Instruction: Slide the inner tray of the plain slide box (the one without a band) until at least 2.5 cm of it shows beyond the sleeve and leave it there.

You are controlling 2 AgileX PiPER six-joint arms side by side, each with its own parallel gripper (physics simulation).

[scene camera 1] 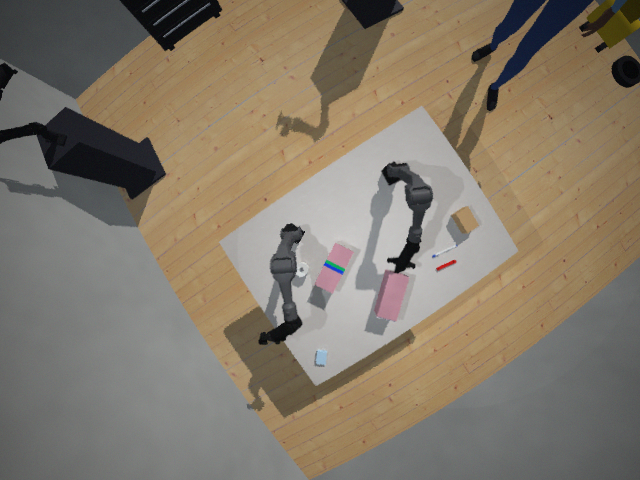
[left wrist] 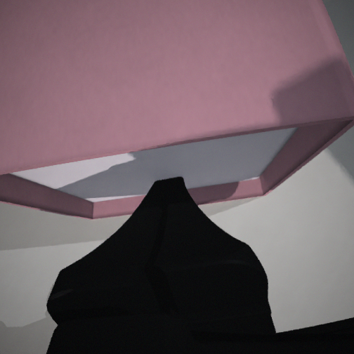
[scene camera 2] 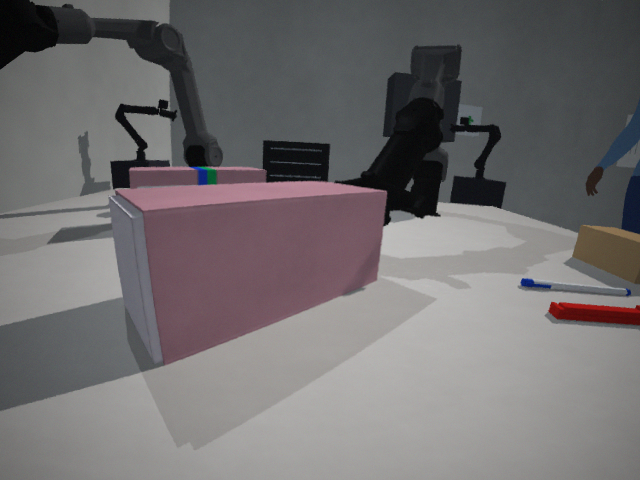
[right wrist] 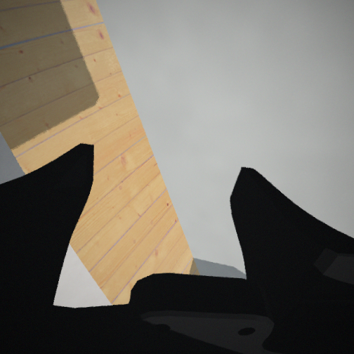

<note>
In view: my left gripper point(left wrist: 172, 195), my right gripper point(right wrist: 166, 173), a blue-white pen point(scene camera 2: 524, 282) and a white inner tray point(left wrist: 236, 158).
The left wrist view does not show the blue-white pen: it is out of frame. The right wrist view does not show the blue-white pen: it is out of frame.
</note>
